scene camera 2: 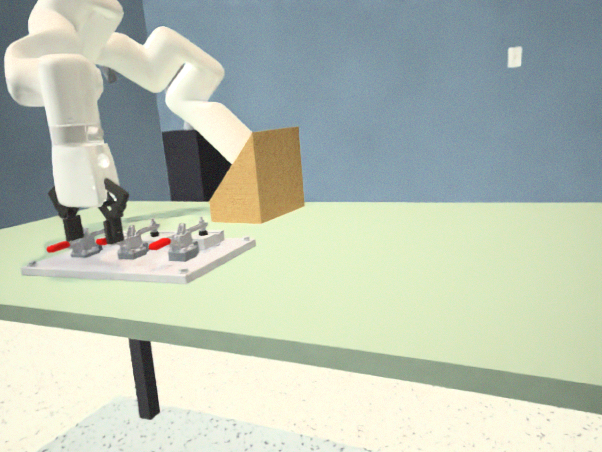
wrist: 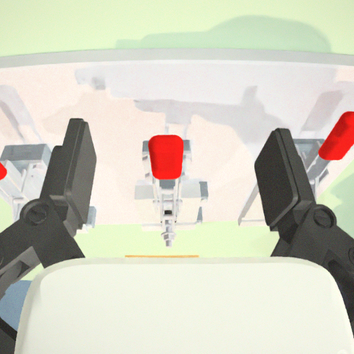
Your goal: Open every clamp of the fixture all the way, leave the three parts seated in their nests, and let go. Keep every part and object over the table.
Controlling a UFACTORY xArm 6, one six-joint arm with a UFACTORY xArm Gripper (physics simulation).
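Note:
The light fixture plate carries three grey toggle clamps in a row. In the scene view, the left clamp, middle clamp and right clamp have low red handles and arms reaching over the nests, so they look closed. My gripper is open and empty, low over the plate. Its fingers stand on either side of the middle red handle, apart from it. Another red handle shows beyond the right finger in the wrist view. The parts are hard to tell from their pale nests.
In the scene view, the neighbouring handles lie close to the fingers. A wooden wedge-shaped block stands behind the plate, near the arm's lower links. A dark box stands farther back. The green table's front edge runs before the plate.

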